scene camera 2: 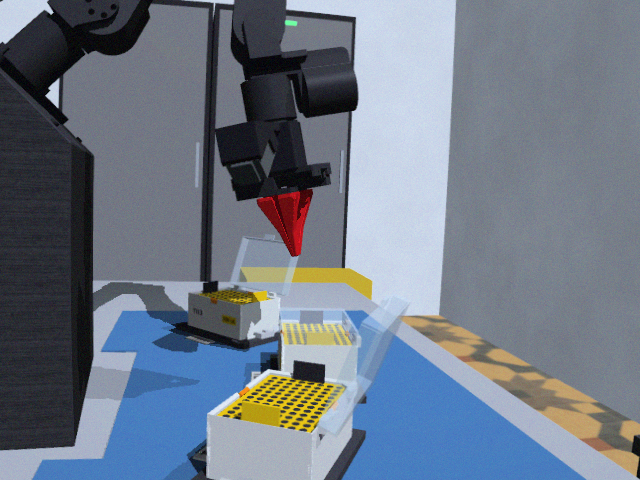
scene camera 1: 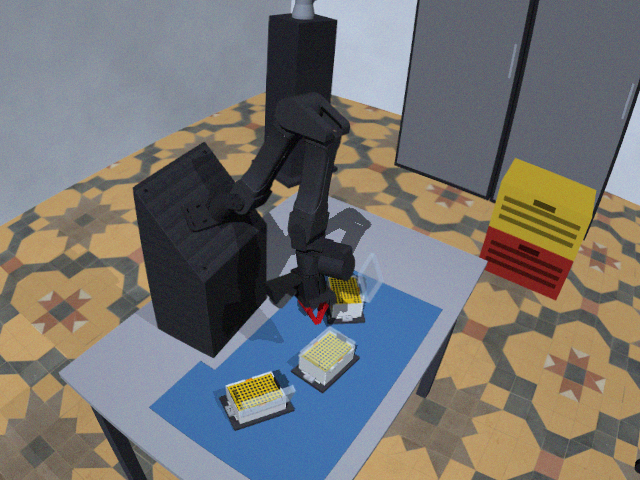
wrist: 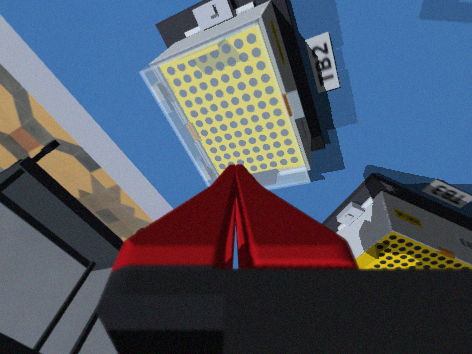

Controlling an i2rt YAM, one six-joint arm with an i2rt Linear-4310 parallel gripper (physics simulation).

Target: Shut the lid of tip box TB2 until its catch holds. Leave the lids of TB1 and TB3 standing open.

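Observation:
Tip box TB2, the middle one, has its clear lid down over the yellow rack. Whether its catch holds cannot be told. Tip box TB1, nearest in scene camera 2, has its clear lid standing open, leaning outward. Tip box TB3 has its clear lid standing open. My gripper is shut and empty, raised above the boxes and apart from them.
The boxes stand on dark bases on a blue mat on the grey table. The arm's dark pedestal rises beside the mat. A yellow and red cabinet stands beyond the table.

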